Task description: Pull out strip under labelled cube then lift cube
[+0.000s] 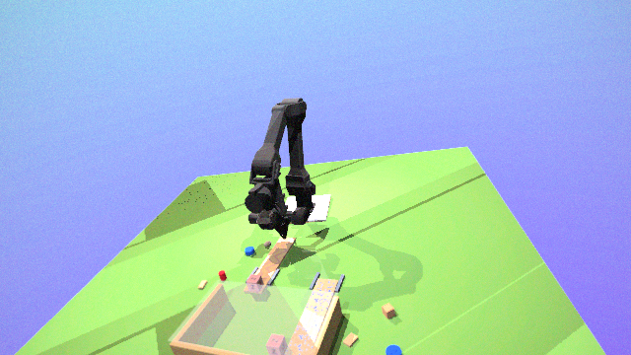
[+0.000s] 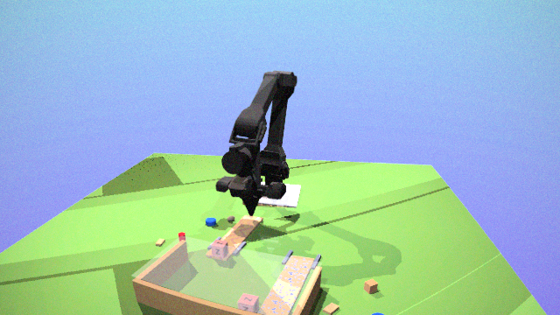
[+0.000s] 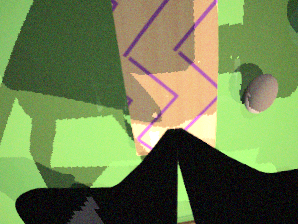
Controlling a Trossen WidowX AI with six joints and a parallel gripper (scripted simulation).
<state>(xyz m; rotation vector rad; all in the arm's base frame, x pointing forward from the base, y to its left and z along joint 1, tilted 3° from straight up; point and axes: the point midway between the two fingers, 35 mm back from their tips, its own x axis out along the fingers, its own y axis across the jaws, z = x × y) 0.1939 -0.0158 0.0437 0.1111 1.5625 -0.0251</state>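
My gripper tip is 100 mm short of the strip, 10 mm to the left of it and 10 mm above it. Also, from my gripper tip: red cylinder (170 mm ahead, 130 mm to the right, 10 mm below).
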